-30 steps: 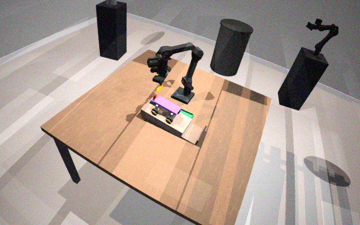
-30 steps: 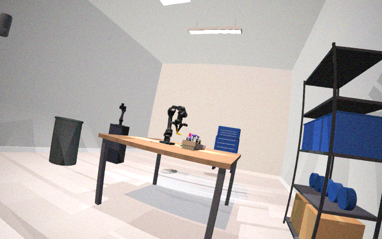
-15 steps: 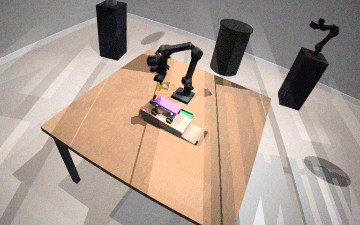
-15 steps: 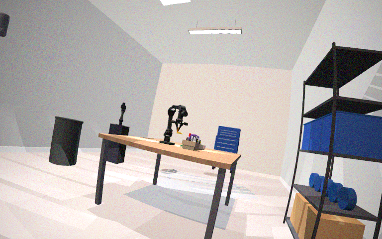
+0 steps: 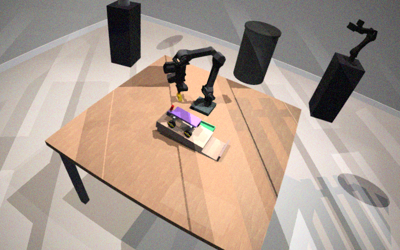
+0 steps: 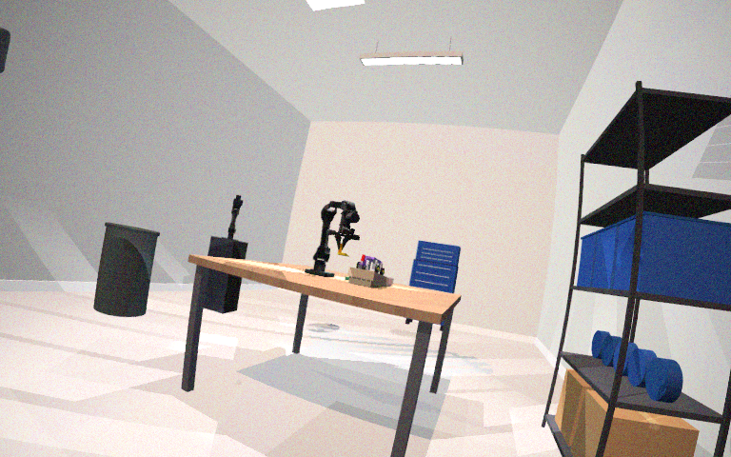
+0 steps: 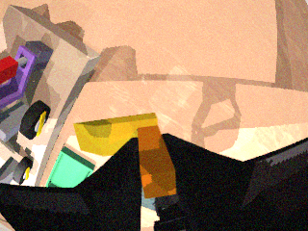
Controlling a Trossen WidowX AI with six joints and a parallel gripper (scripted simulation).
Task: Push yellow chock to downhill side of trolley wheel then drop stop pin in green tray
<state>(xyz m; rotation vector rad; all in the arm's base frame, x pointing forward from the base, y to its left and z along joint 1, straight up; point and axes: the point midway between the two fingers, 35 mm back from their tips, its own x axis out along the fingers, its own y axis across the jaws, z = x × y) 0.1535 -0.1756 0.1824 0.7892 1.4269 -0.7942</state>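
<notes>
Now: the yellow chock 2 cm ahead of my gripper tip, 1 cm to the left of it and 1 cm below it. Also, from my gripper tip: purple trolley: 18 cm ahead, 11 cm to the left, 6 cm below; green tray: 7 cm ahead, 22 cm to the left, 18 cm below; red-headed stop pin: 14 cm ahead, 4 cm below.
</notes>
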